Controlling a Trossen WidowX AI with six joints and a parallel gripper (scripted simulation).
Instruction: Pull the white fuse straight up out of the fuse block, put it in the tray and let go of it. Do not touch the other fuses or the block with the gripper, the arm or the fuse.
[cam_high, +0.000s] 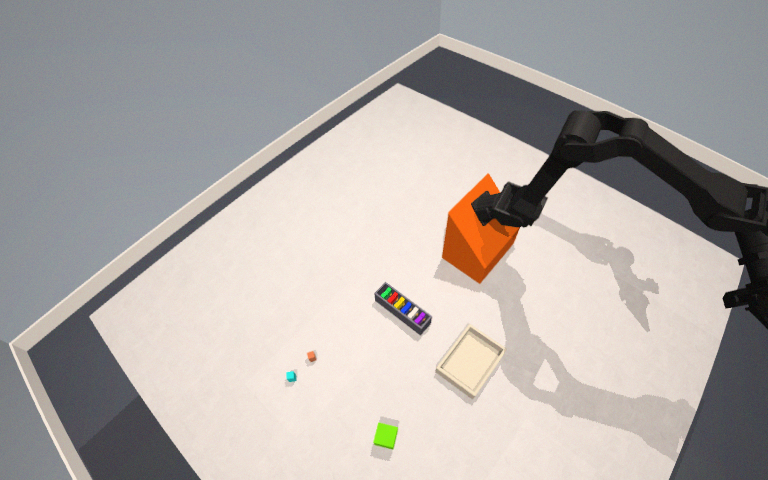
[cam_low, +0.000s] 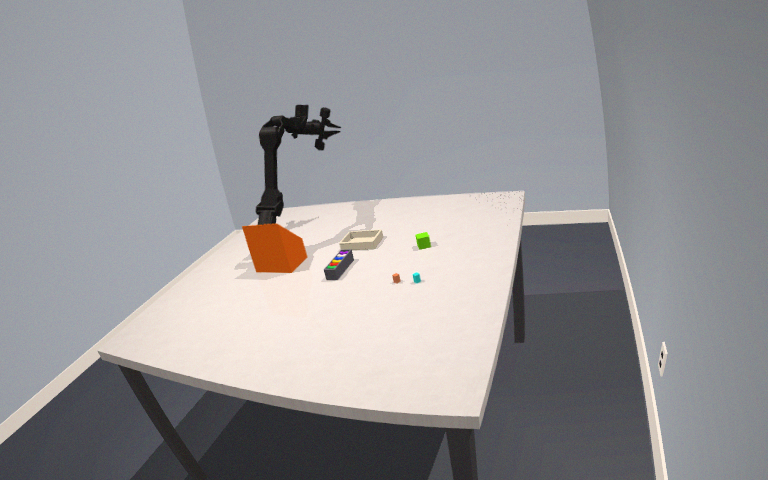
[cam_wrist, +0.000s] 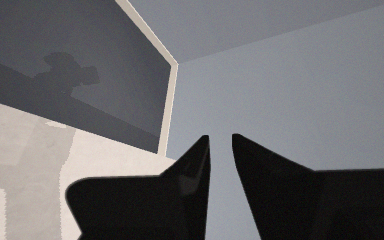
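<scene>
My gripper tip is now 23 cm short of the white fuse, 56 cm to the left of it and 34 cm above it. The rest, counted from my gripper tip: blue fuse: 23 cm ahead, 58 cm to the right, 34 cm below; tray: 22 cm ahead, 39 cm to the right, 36 cm below; purple fuse: 23 cm ahead, 53 cm to the right, 34 cm below.
</scene>
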